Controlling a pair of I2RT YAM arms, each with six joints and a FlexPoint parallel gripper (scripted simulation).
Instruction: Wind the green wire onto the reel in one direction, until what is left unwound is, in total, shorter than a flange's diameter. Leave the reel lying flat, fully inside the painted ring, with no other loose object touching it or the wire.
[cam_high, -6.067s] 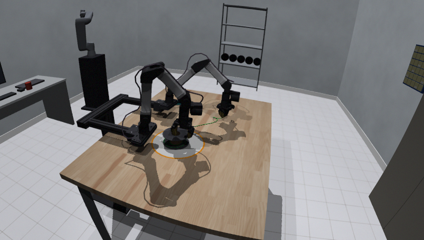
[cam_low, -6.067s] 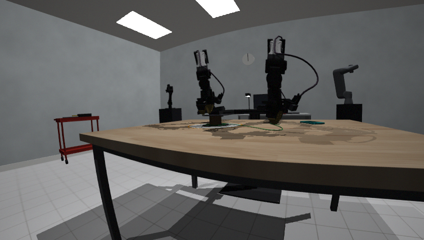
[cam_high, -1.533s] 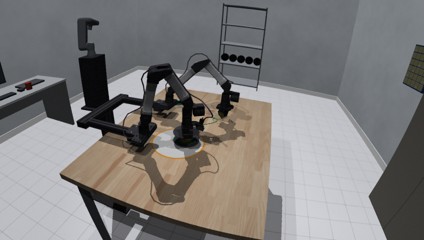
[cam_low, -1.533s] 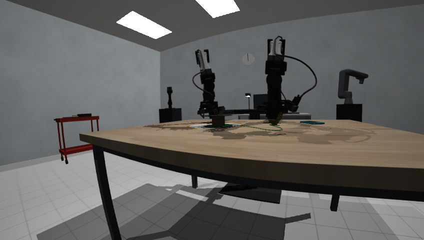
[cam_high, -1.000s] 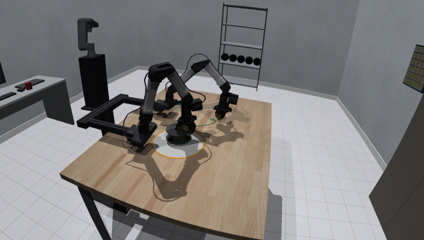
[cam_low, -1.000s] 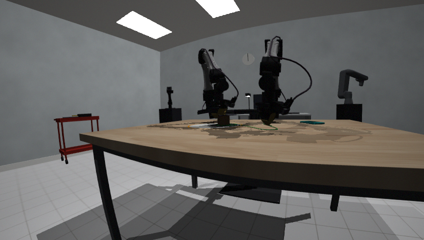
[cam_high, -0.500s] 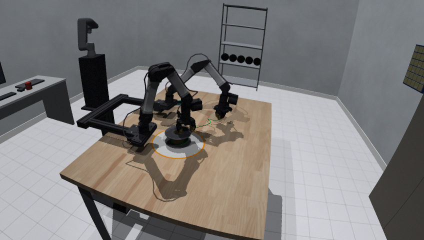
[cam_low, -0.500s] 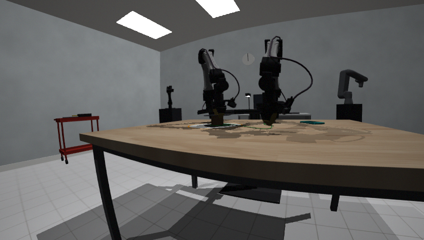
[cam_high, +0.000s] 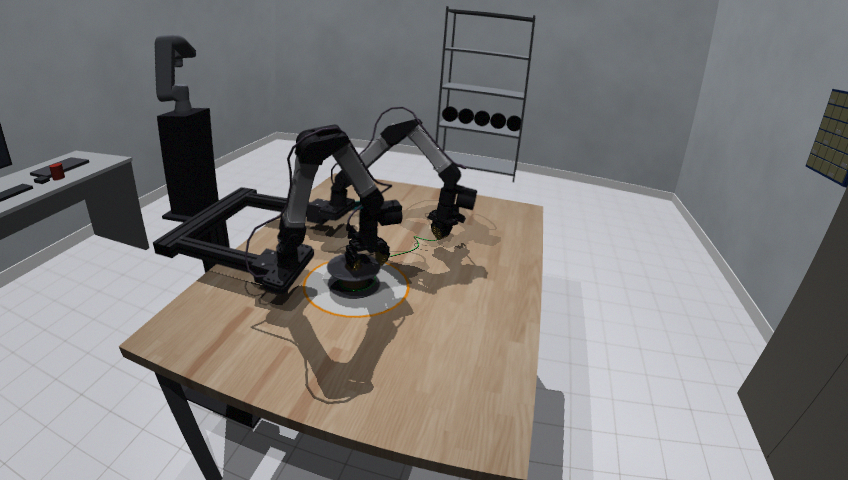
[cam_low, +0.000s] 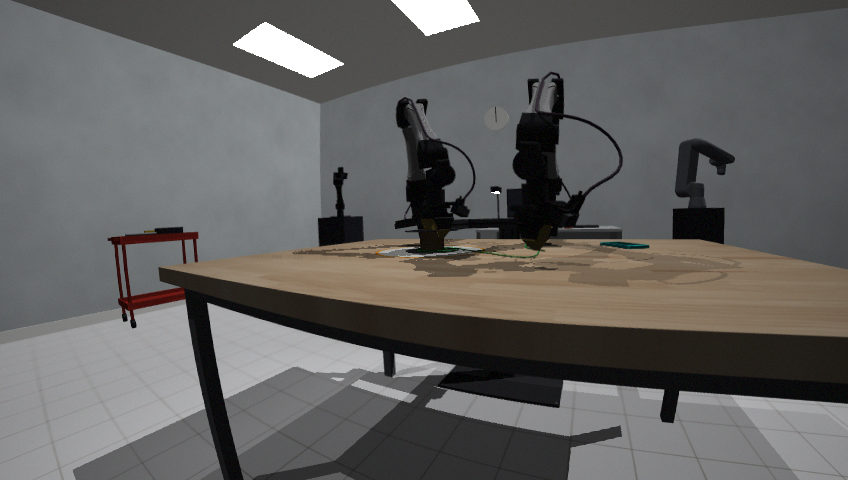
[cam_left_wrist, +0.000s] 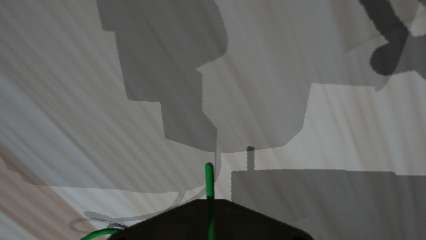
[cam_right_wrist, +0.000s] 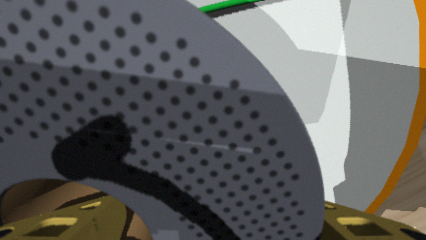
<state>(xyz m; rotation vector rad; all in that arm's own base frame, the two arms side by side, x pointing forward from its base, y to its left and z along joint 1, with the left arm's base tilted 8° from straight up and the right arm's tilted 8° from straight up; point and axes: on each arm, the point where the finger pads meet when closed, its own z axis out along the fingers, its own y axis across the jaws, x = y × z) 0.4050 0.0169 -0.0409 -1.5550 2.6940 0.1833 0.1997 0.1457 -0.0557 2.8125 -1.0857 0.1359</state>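
Note:
My right gripper is now 4 cm past the dark reel, 3 cm to the left of it and 2 cm above it. The rest, counted from my right hand: flat teal object (18 cm behind, 57 cm to the left, 5 cm below); then orange painted ring (3 cm behind, 3 cm to the right, 5 cm below).

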